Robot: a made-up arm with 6 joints.
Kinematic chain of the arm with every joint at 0, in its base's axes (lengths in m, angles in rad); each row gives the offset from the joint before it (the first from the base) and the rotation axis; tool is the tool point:
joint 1: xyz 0 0 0.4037 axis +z
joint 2: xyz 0.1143 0 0 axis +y
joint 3: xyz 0 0 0.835 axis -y
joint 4: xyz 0 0 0.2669 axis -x
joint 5: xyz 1.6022 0 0 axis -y
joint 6: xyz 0.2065 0 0 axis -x
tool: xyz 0 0 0
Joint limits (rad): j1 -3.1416..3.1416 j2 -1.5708..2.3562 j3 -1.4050..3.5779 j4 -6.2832..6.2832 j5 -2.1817..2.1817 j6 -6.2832..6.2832
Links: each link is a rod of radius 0.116 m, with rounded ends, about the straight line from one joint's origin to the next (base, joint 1, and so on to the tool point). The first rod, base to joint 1, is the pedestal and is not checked.
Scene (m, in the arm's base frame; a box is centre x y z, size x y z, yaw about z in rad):
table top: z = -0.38
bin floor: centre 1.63 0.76 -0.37 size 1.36 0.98 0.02 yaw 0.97
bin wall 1: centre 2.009 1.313 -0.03 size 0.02 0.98 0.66 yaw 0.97
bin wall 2: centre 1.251 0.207 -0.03 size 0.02 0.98 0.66 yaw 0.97
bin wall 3: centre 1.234 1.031 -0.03 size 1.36 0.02 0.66 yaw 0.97
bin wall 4: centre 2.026 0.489 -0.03 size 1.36 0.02 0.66 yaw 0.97
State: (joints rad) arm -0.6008 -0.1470 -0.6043 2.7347 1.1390 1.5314
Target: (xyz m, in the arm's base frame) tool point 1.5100 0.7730 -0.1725
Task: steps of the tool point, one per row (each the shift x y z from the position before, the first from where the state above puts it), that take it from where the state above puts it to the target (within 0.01 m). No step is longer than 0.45 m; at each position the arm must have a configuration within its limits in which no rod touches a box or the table.
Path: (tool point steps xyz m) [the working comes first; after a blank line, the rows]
Joints at the target: 0.4233 0.5482 -0.3657 2.6211 0.9655 1.5314
Straight joint move there: touches bin wall 2, bin wall 4.

1: 0.1982 0.3512 0.0024
2: 0.1041 0.3988 0.0013
3: -0.0009 0.4214 -0.0003
4: -0.1110 0.4161 -0.0016
5: 0.0393 0.0178 -0.3665
6: -0.0392 -0.0179 -0.3769

